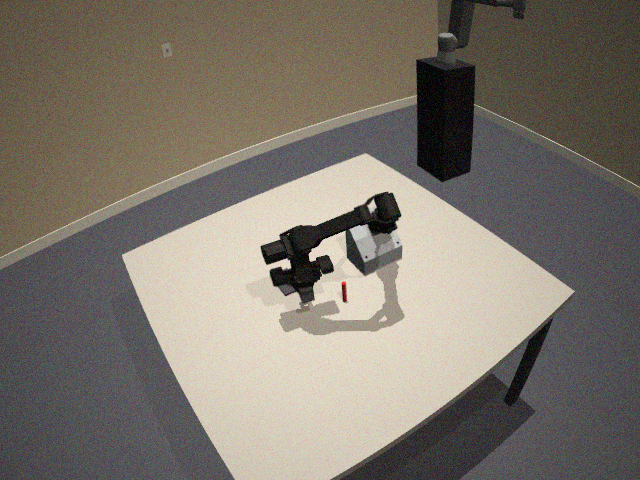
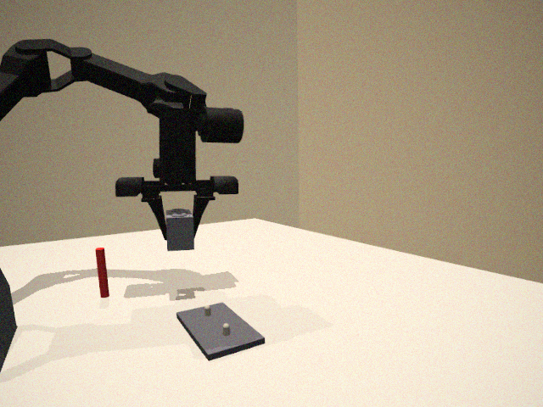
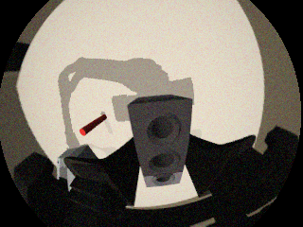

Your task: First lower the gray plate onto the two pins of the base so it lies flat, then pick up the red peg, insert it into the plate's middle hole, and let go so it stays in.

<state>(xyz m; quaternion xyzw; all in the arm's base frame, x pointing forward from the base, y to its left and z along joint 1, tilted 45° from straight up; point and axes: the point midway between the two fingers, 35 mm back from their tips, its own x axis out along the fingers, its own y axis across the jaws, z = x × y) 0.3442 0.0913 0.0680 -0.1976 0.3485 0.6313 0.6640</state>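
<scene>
Right now the red peg is 12 cm behind my gripper tip, 3 cm to the left of it and 5 cm below it. From my gripper tip the other things lie so: gray plate 3 cm above.
</scene>
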